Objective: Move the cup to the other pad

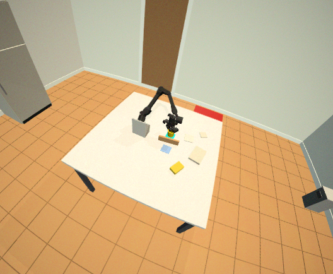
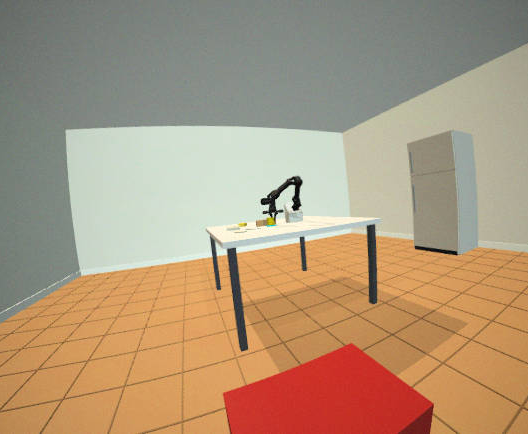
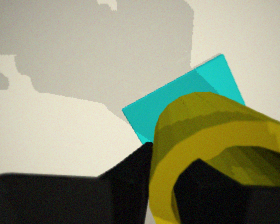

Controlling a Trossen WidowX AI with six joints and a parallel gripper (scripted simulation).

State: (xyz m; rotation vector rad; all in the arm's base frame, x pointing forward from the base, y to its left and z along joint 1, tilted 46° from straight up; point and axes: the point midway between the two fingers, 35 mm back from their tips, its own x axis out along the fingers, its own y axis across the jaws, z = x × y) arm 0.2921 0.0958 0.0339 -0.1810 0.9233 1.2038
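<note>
My gripper tip is now 20 mm short of the yellow cup and 20 mm to the left of it. Round my gripper tip: wooden bar: 30 mm ahead, 110 mm to the right, 20 mm below; cyan pad: 20 mm ahead, 20 mm to the right, 50 mm below; light blue pad: 40 mm ahead, 200 mm to the right, 50 mm below.
</note>
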